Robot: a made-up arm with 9 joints. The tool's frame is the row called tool.
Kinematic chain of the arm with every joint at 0, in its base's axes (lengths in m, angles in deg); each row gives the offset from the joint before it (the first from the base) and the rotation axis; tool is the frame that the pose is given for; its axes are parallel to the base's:
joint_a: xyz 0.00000 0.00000 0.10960 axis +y
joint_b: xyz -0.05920 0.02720 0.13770 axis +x
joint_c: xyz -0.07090 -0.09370 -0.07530 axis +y
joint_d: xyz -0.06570 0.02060 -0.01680 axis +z
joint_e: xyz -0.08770 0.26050 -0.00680 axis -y
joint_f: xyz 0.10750 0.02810 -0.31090 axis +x
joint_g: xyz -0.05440 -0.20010 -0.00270 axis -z
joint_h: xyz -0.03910 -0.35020 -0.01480 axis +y
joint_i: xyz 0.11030 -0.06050 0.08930 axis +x
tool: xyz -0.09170 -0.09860 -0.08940
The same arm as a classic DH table. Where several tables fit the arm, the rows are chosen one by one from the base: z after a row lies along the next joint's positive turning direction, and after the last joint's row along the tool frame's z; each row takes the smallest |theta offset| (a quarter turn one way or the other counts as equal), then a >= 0, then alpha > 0; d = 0 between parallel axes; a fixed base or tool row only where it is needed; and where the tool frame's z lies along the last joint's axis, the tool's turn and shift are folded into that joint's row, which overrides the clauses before.
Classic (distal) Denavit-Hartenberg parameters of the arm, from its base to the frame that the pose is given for. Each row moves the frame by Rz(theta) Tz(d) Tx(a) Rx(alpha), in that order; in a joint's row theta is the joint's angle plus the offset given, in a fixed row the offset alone. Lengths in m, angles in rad.
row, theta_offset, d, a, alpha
base (fixed), 0, 0.1096, 0, -1.5708
joint_a, -1.5708, 0.0272, 0.1377, -1.5708
joint_b, 0, -0.1301, -0.0753, 1.5708
joint_c, -1.5708, -0.0731, 0.0657, -1.5708
joint_d, 0, -0.0236, 0.0877, -1.5708
joint_e, 1.5708, -0.2886, 0.3109, -1.5708
joint_f, -1.5708, 0.0531, 0.2001, -1.5708
joint_g, 1.5708, 0.0175, 0.0391, -1.5708
joint_h, 1.5708, -0.4107, 0.0893, -1.5708
joint_i, 1.5708, 0.0186, 0.0986, 1.5708
tool (fixed), 1.5708, -0.0894, 0, 0

